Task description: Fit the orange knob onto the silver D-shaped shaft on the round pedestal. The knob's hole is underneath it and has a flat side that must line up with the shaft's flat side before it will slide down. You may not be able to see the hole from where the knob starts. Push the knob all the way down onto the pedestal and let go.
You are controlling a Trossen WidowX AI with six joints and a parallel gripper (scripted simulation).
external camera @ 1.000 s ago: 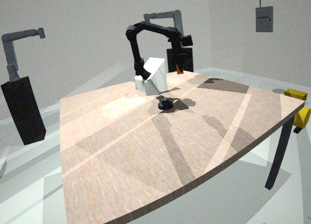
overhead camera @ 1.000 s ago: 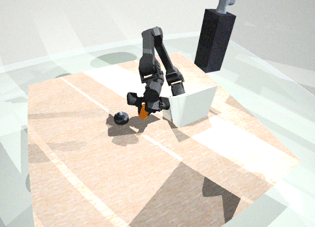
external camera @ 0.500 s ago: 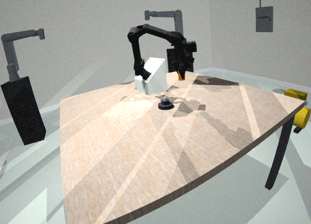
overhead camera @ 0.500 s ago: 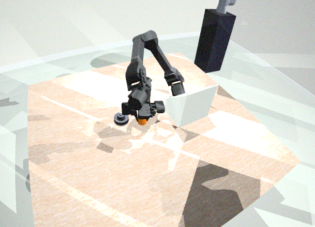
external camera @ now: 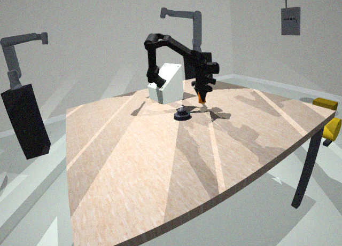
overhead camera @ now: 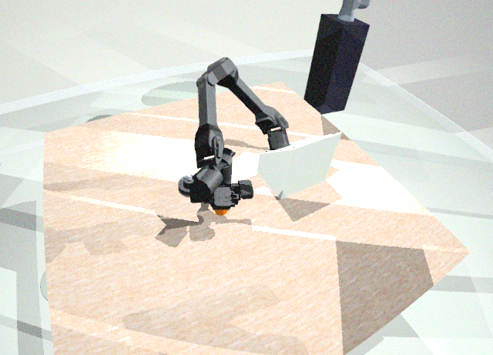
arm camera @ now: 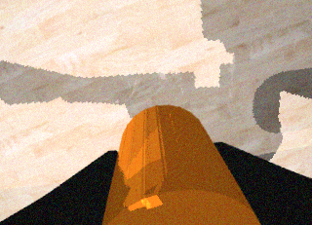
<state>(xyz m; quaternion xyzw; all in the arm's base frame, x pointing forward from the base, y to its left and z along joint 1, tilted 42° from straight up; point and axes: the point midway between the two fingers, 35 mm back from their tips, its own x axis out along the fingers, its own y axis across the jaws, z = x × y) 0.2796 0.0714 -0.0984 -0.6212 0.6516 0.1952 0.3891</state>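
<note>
My gripper tip is now 160 mm to the left of the round pedestal, 50 mm short of it and 10 mm above it. Round my gripper tip: orange knob 30 mm above.
</note>
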